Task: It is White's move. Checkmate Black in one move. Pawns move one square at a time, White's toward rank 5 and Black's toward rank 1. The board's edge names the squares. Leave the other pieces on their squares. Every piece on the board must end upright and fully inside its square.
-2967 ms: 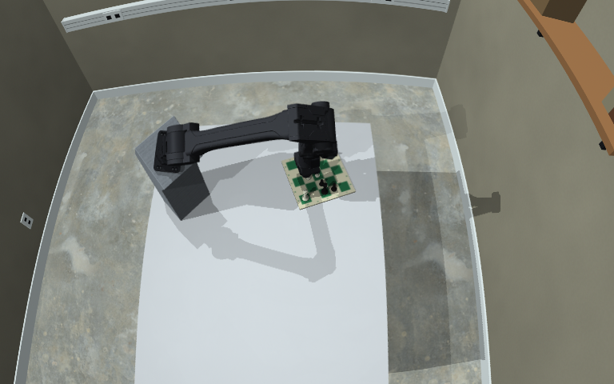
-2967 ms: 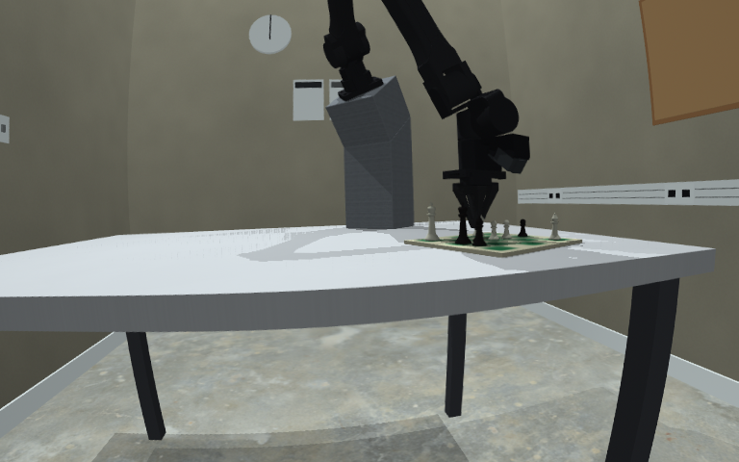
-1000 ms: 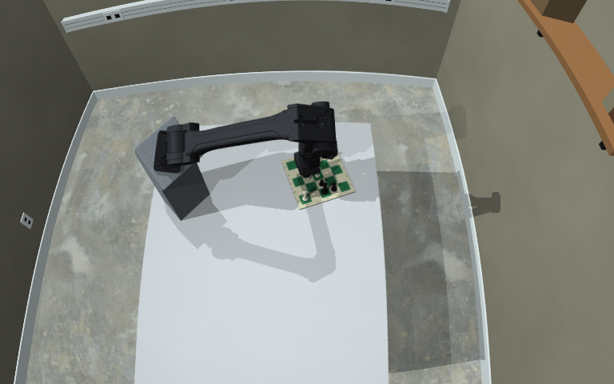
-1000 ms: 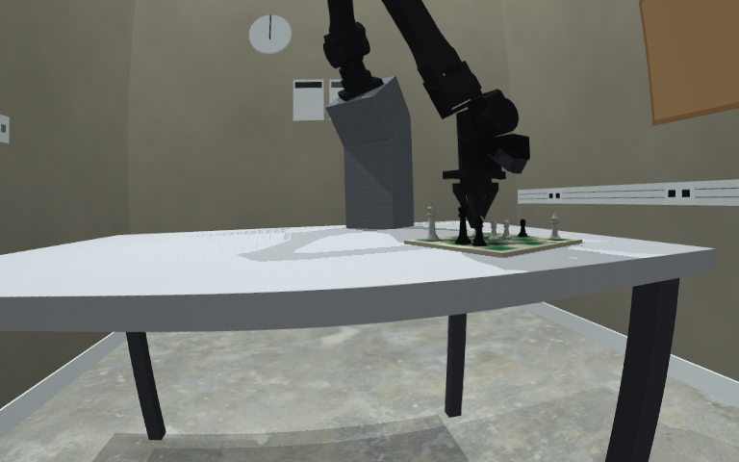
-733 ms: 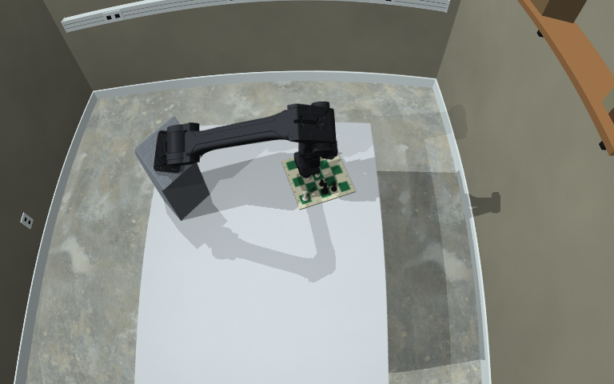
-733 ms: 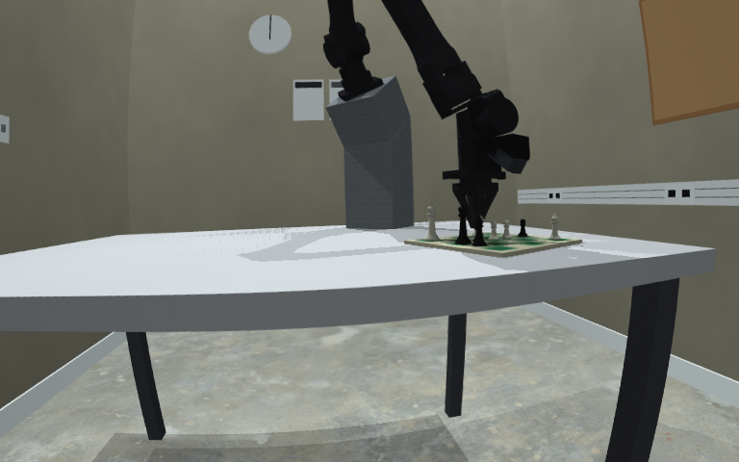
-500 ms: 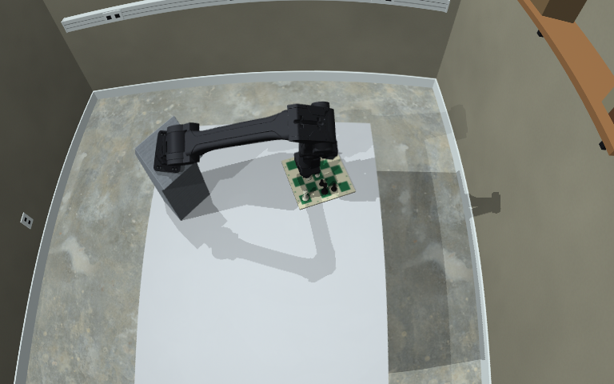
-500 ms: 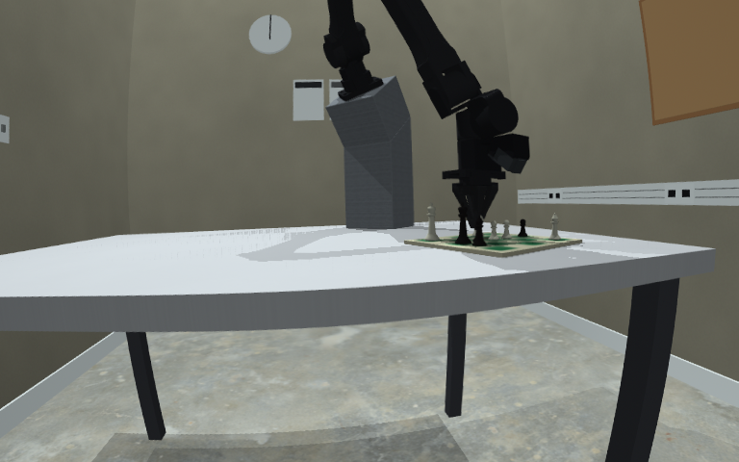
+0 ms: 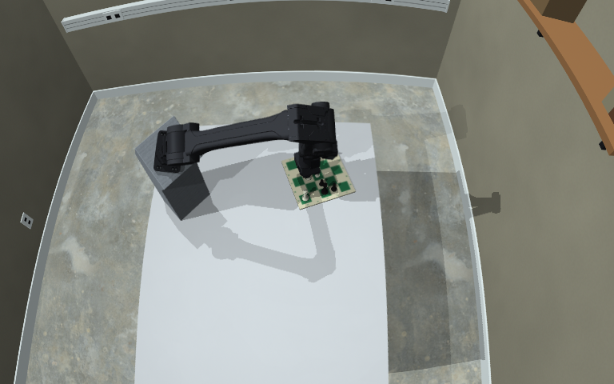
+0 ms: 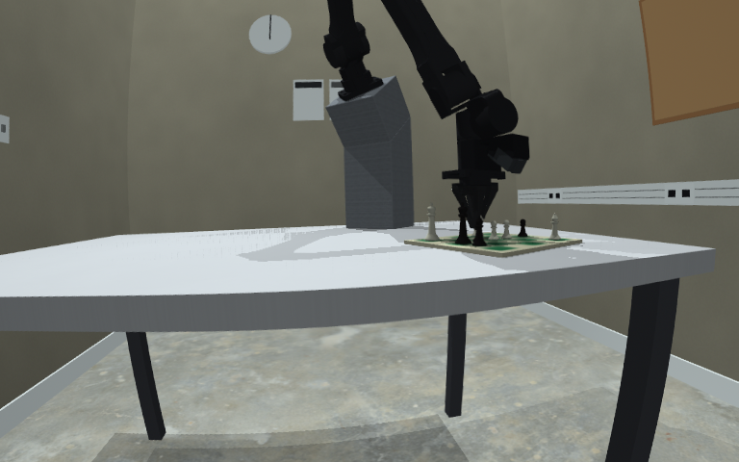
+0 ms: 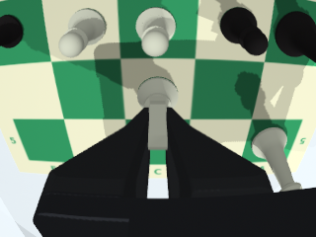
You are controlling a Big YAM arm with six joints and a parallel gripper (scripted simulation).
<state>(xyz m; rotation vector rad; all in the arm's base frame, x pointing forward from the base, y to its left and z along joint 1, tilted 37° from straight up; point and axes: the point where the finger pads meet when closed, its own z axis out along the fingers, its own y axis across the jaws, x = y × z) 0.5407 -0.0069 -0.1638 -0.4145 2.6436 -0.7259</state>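
The white chess piece is 1 cm ahead of my hand and 1 cm below it. Round my hand: black king (6 cm ahead, 6 cm to the right, 1 cm above); then black bishop (9 cm ahead, 6 cm to the right); then green-and-cream chessboard (4 cm ahead, 1 cm to the left, 3 cm below).
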